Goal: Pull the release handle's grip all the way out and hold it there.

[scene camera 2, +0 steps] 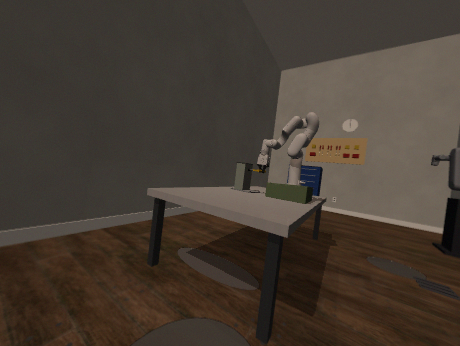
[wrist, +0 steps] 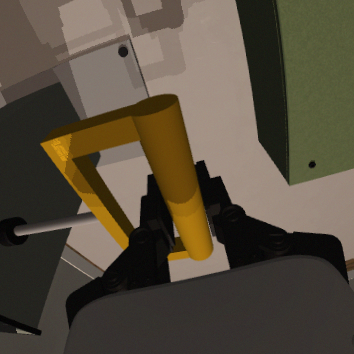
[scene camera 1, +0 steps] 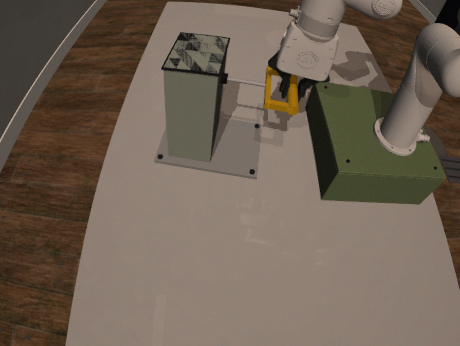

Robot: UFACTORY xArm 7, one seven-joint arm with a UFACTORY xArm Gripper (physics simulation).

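Note:
The release handle is a yellow rectangular frame with a thick round grip [scene camera 1: 293, 98] [wrist: 172, 160] on its outer side. A thin grey rod [scene camera 1: 246, 81] [wrist: 55, 223] joins the frame to a black collar [scene camera 1: 224, 78] [wrist: 12, 231] on the side of a tall pale-green post [scene camera 1: 190, 115] [scene camera 2: 242, 176]. A length of the rod shows between collar and frame. My gripper [scene camera 1: 292, 89] [wrist: 180, 182] is shut on the grip, with one black finger on each side of it. The yellow handle also shows small in scene camera 2 [scene camera 2: 256, 171], below the arm's wrist.
The post stands on a grey base plate [scene camera 1: 235, 162] [wrist: 100, 85] with dark bolts. A green box [scene camera 1: 365, 135] [scene camera 2: 287, 192] [wrist: 320, 90] carries the arm's base and stands close beside the gripper. Both stand on the pale table [scene camera 1: 200, 250] [scene camera 2: 215, 202].

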